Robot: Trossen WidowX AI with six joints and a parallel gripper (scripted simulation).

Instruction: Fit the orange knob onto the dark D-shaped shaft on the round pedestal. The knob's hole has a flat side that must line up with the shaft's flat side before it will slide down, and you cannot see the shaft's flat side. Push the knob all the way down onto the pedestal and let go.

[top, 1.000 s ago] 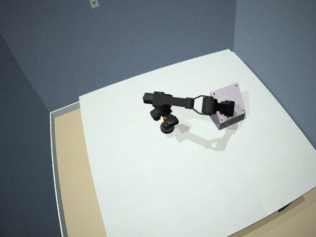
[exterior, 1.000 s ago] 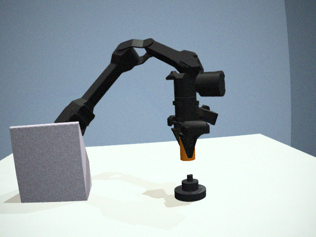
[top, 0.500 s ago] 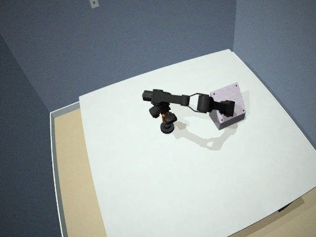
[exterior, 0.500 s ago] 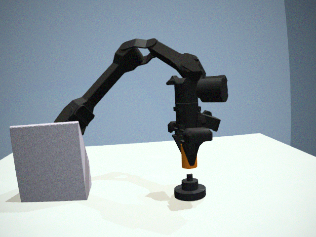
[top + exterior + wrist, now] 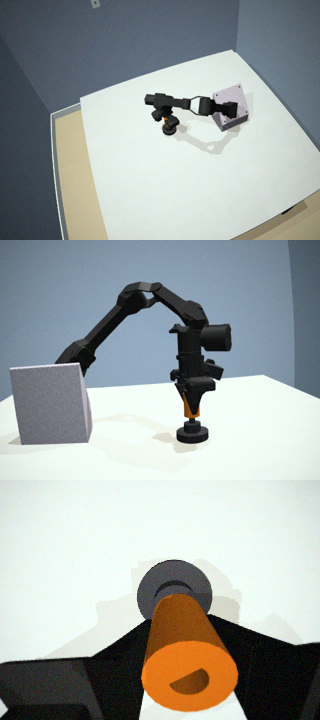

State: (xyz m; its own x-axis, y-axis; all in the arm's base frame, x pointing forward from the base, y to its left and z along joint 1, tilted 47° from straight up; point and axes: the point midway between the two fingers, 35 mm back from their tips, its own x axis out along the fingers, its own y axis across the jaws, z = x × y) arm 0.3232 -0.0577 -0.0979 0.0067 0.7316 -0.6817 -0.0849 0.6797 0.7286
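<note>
The orange knob is 2 cm above my gripper tip. Round my gripper tip: dark round pedestal 4 cm below.
</note>
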